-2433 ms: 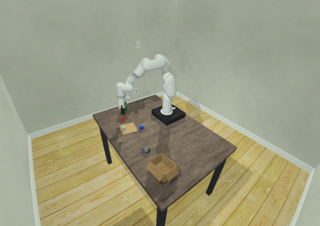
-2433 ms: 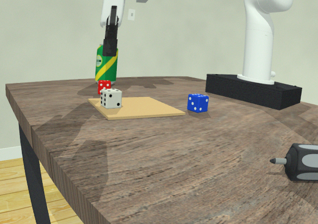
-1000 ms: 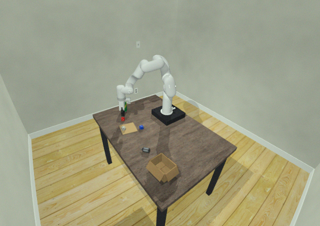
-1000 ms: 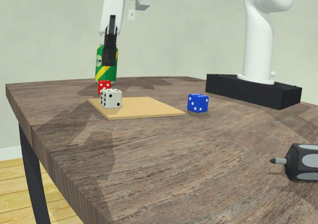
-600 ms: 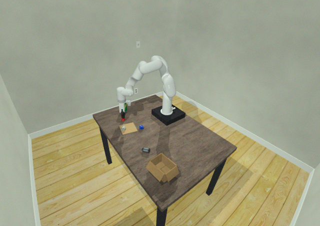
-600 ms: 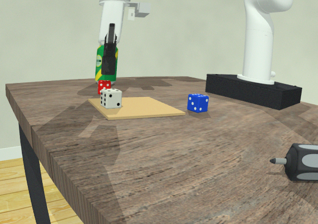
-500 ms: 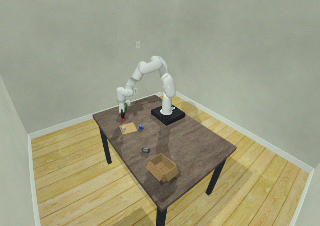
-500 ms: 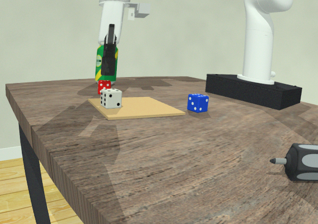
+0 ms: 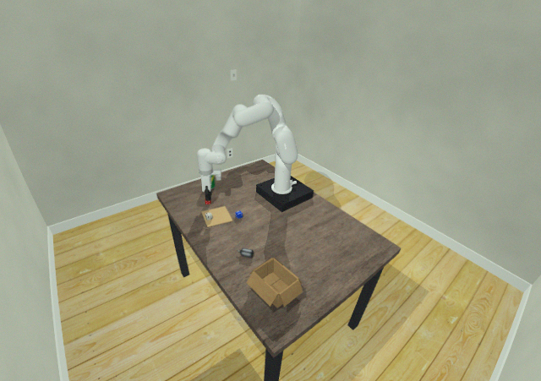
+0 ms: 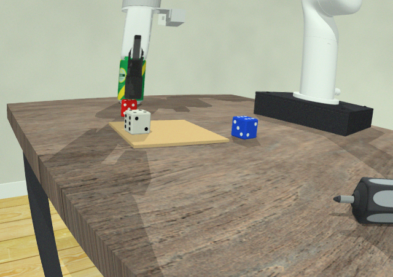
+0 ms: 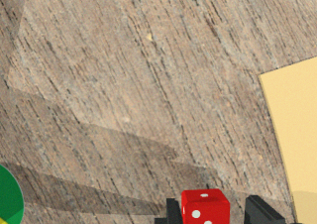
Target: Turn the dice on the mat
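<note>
Right now my hand is 1 cm short of the red die and 4 cm above it. From my hand the other things lie so: green can: 6 cm behind, 16 cm to the right, 1 cm above; white die: 5 cm ahead, 14 cm to the left, 4 cm below; tan mat: 14 cm to the left, 5 cm below.
</note>
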